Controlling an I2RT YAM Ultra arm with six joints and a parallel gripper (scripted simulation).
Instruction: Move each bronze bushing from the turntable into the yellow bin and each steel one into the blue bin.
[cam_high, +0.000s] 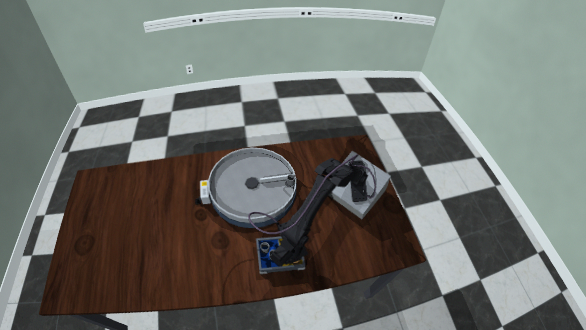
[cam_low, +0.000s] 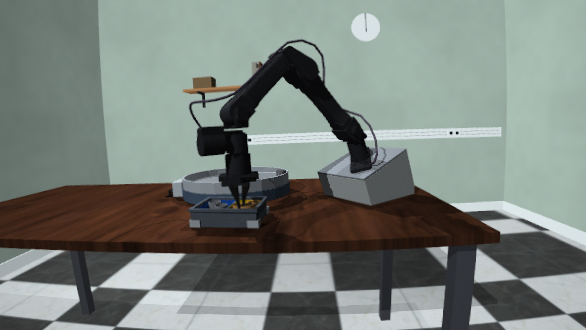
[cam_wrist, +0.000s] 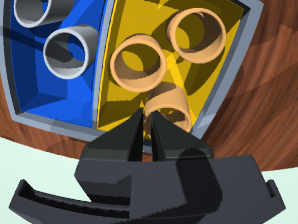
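My gripper is now 10 mm short of the yellow bin, 40 mm to the left of it and 30 mm above it. From my hand the other things lie so: grey turntable: 200 mm ahead, 380 mm to the right, 10 mm above; bin tray: 50 mm ahead, 30 mm to the right, 20 mm below; blue bin: 90 mm ahead, 20 mm to the right, 30 mm below.
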